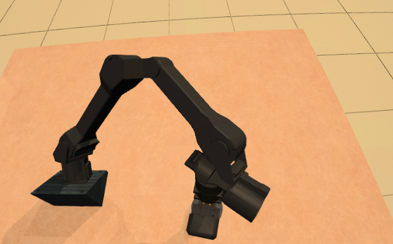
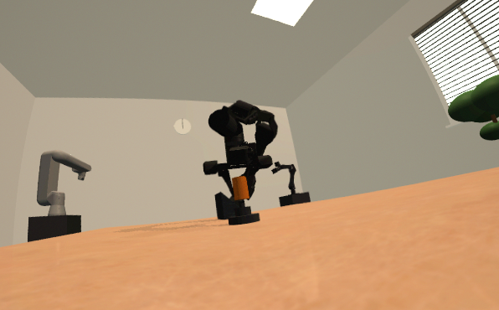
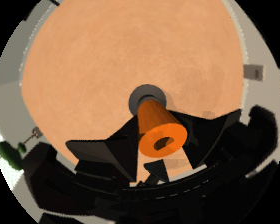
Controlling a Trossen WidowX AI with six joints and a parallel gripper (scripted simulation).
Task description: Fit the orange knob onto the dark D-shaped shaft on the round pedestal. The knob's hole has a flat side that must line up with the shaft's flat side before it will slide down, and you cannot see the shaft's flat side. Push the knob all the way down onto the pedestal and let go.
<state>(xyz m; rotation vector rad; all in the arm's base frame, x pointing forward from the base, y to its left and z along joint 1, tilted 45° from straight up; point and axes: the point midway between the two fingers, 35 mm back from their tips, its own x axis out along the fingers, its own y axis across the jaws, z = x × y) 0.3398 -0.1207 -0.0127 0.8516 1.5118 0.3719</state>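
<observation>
Right now the orange knob is 2 cm above my gripper tip. Round my gripper tip: dark round pedestal 4 cm below.
</observation>
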